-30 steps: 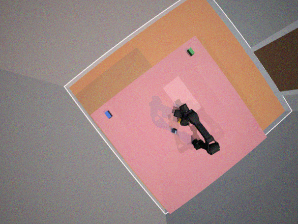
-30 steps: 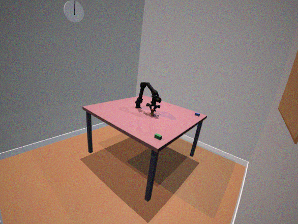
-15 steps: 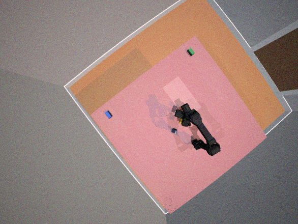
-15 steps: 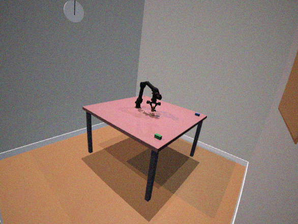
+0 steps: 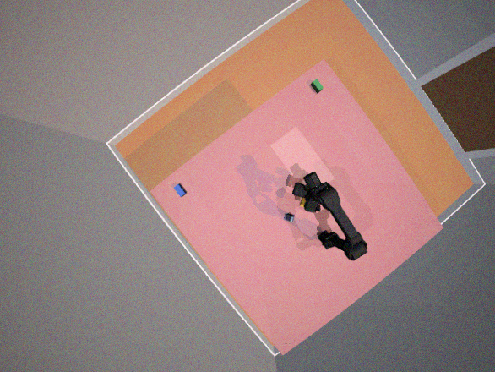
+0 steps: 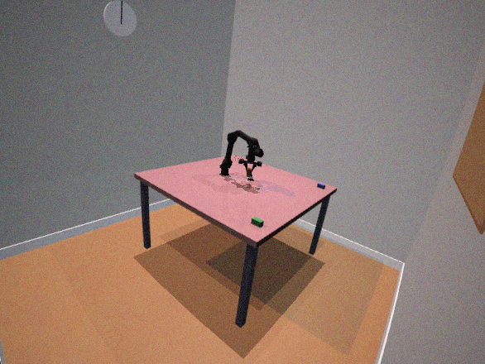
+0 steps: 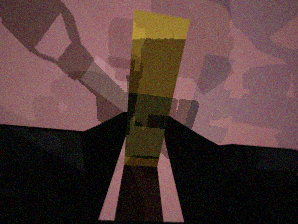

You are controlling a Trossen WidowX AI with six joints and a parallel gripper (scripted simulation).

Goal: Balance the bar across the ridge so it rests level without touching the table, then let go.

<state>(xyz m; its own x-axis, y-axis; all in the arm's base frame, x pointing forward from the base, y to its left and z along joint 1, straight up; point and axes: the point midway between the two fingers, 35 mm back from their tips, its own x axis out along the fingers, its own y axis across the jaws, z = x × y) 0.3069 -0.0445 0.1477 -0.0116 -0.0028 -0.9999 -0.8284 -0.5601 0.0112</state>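
Right now my gripper tip is 80 mm past the dark ridge, 140 mm to the right of it and 80 mm above it. From my gripper tip the other things lie so: green block 430 mm ahead, 460 mm to the right, 100 mm below; then blue block 430 mm ahead, 540 mm to the left, 100 mm below.
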